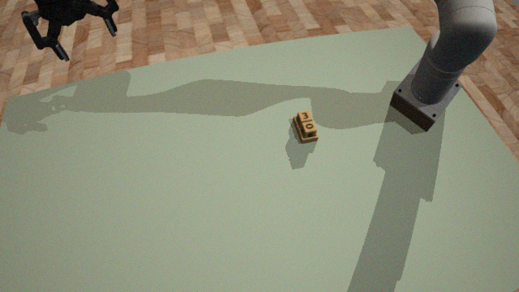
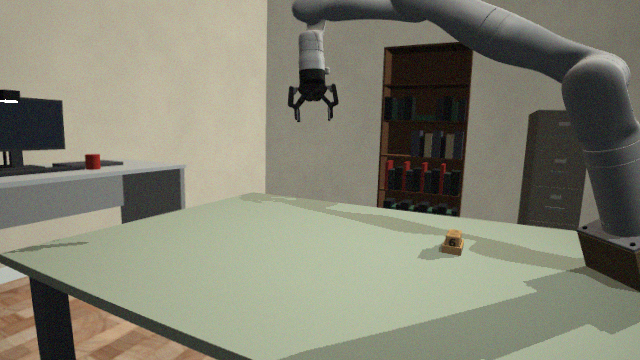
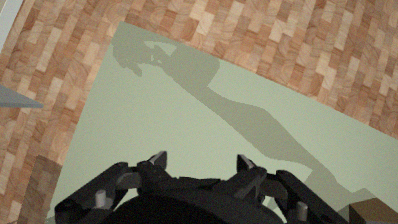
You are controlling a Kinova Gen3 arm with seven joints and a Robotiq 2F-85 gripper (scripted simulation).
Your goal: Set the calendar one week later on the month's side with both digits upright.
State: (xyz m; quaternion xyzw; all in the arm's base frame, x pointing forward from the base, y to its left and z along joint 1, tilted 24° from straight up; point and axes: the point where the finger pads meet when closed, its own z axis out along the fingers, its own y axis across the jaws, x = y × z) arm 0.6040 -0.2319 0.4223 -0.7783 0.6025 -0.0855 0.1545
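Right now my hand is 410 mm past the cube, 100 mm to the right of it and 280 mm above it. From my hand the other things lie so: wooden tray (410 mm behind, 110 mm to the left, 290 mm below).
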